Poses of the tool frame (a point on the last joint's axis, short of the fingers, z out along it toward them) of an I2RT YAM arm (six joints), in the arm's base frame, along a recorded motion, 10 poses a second.
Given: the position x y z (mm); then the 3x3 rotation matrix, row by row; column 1 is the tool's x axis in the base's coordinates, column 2 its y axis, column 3 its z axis. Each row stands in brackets.
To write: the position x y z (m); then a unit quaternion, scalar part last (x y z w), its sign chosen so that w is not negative. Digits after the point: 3 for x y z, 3 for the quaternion.
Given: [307 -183 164], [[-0.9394 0.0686 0.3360], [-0.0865 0.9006 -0.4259], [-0.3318 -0.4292 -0.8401]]
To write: 0.307 -0.183 0.164 -0.005 0.959 -0.223 0.174
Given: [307 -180 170], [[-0.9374 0.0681 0.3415], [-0.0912 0.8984 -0.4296], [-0.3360 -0.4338 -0.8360]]
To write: 0.307 -0.180 0.170 -0.006 0.958 -0.225 0.177
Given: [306 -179 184], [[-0.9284 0.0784 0.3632], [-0.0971 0.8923 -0.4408], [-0.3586 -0.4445 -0.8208]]
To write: 0.306 -0.179 0.184 -0.005 0.954 -0.232 0.189
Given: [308 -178 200], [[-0.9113 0.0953 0.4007], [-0.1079 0.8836 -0.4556], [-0.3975 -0.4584 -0.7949]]
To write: 0.308 -0.178 0.200 -0.003 0.947 -0.241 0.211
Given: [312 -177 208], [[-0.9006 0.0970 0.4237], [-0.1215 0.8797 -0.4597], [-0.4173 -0.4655 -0.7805]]
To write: 0.312 -0.177 0.208 -0.006 0.944 -0.245 0.223
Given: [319 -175 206], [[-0.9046 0.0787 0.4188], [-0.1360 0.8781 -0.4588], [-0.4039 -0.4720 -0.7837]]
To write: 0.319 -0.175 0.206 -0.015 0.944 -0.246 0.218
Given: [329 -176 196], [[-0.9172 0.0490 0.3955], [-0.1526 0.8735 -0.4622], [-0.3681 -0.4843 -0.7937]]
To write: 0.329 -0.176 0.196 -0.027 0.947 -0.250 0.202
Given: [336 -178 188], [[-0.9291 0.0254 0.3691], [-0.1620 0.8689 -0.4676], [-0.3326 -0.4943 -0.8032]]
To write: 0.336 -0.178 0.188 -0.036 0.949 -0.253 0.185
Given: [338 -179 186], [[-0.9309 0.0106 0.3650], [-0.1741 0.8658 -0.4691], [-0.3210 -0.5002 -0.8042]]
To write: 0.338 -0.179 0.186 -0.043 0.949 -0.255 0.181
